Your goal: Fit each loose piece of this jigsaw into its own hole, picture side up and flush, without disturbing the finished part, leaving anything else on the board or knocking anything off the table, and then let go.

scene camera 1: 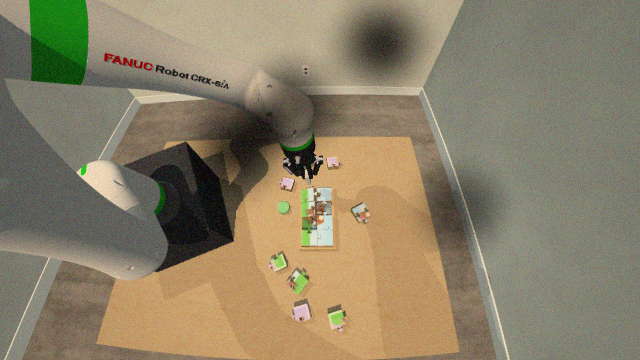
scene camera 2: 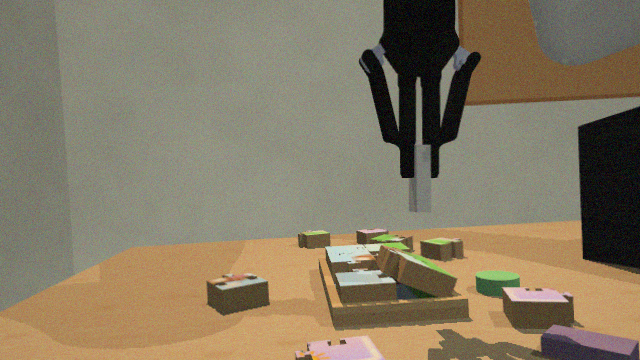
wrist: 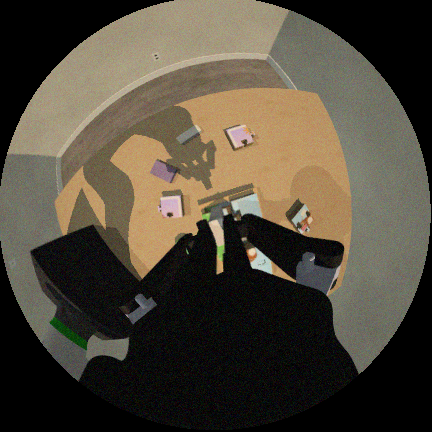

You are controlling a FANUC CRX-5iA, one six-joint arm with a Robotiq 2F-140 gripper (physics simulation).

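The wooden jigsaw board (scene camera 1: pixel 317 247) (scene camera 2: pixel 398 311) (wrist: pixel 225 194) lies mid-table, mostly filled with a green, blue and brown picture. One piece (scene camera 2: pixel 420 271) (scene camera 1: pixel 318 210) sits tilted in it, one edge up, brown side showing. My gripper (scene camera 1: pixel 308 178) (scene camera 2: pixel 419 206) (wrist: pixel 218 214) is shut and empty, hanging well above the board's end. Several loose pieces lie around: pink ones (scene camera 1: pixel 286 183) (scene camera 1: pixel 333 161) (scene camera 2: pixel 536 304) (wrist: pixel 170 205), a blue-and-red one (scene camera 1: pixel 361 212) (scene camera 2: pixel 237 291) (wrist: pixel 301 217), green ones (scene camera 1: pixel 278 261) (scene camera 1: pixel 298 281) (scene camera 1: pixel 336 318) and another pink one (scene camera 1: pixel 301 311).
A green disc (scene camera 1: pixel 282 206) (scene camera 2: pixel 496 281) lies beside the board. A purple block (scene camera 2: pixel 588 342) (wrist: pixel 163 170) and a grey bar (wrist: pixel 188 134) lie near the board's end. The black arm pedestal (scene camera 1: pixel 196 196) (scene camera 2: pixel 608 188) stands at the table's side.
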